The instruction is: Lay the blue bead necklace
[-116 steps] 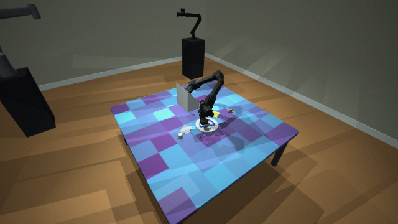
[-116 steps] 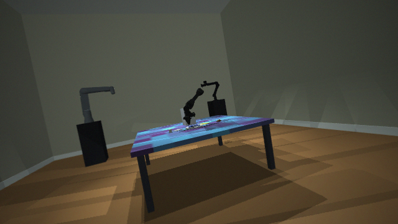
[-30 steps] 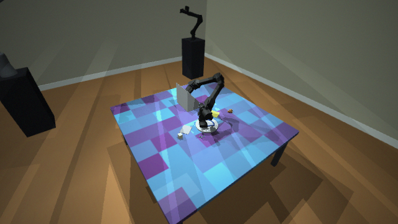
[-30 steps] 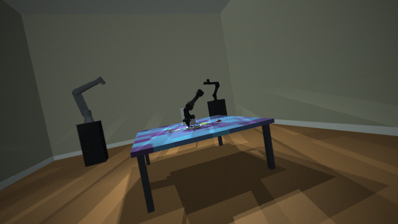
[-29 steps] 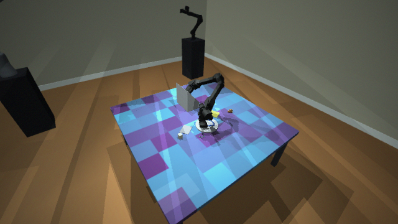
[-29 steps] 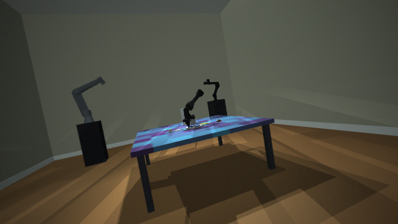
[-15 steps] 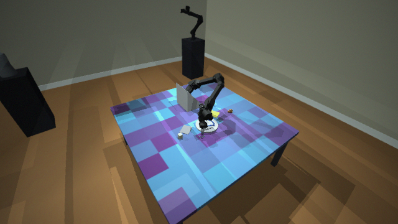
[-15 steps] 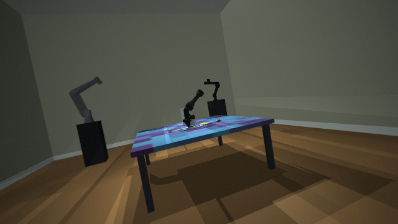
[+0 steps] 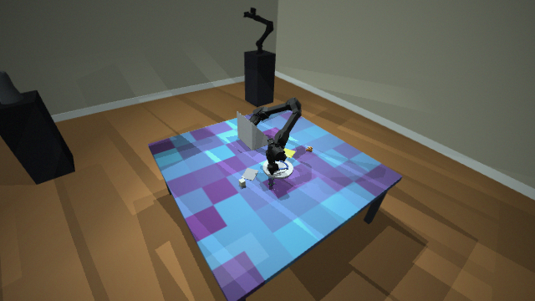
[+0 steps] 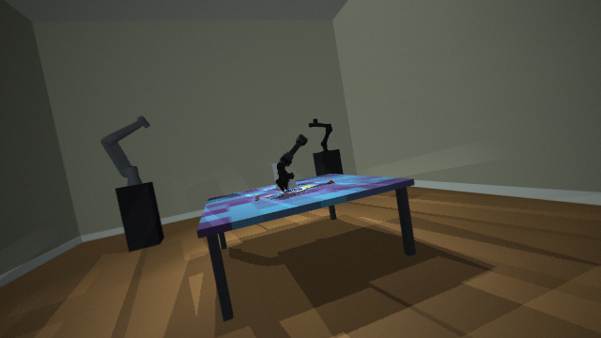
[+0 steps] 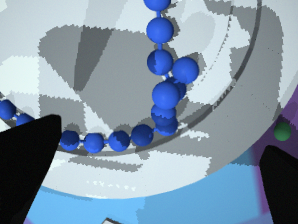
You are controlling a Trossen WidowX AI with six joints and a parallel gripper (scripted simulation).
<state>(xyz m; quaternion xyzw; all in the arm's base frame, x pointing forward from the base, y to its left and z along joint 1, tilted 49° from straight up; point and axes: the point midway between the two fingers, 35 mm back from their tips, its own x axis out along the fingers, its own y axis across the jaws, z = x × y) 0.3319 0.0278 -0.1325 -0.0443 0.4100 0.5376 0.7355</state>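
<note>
My gripper tip is now 7 cm to the right of the round white bead board, 1 cm past it and 1 cm above it. The rest, counted from my gripper tip: cream cube (21 cm to the right, 2 cm behind); then yellow patch (23 cm to the left, 11 cm behind, 2 cm below); then flat grey square (12 cm to the right, 7 cm behind, 2 cm below).
</note>
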